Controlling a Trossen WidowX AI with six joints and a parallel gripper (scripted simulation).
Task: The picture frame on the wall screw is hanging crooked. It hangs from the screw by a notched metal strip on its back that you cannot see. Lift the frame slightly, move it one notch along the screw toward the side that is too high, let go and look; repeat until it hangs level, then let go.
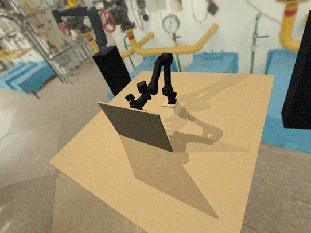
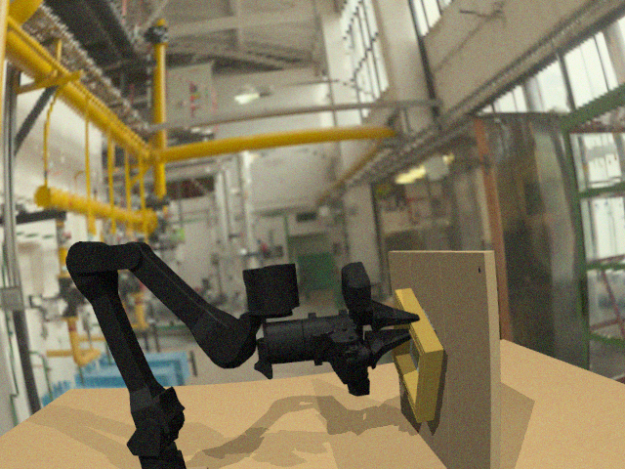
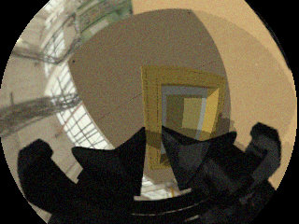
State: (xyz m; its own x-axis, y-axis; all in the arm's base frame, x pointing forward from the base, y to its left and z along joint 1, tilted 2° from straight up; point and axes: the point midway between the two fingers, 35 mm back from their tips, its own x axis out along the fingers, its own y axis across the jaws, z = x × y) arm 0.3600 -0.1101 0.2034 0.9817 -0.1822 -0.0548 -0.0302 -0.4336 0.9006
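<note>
Now: the yellow picture frame 5 cm below my gripper tip, 2 cm to the left of it and 1 cm ahead of it. From my gripper tip the other things lie so: tan wall panel 6 cm below, 3 cm ahead, 2 cm to the left.
</note>
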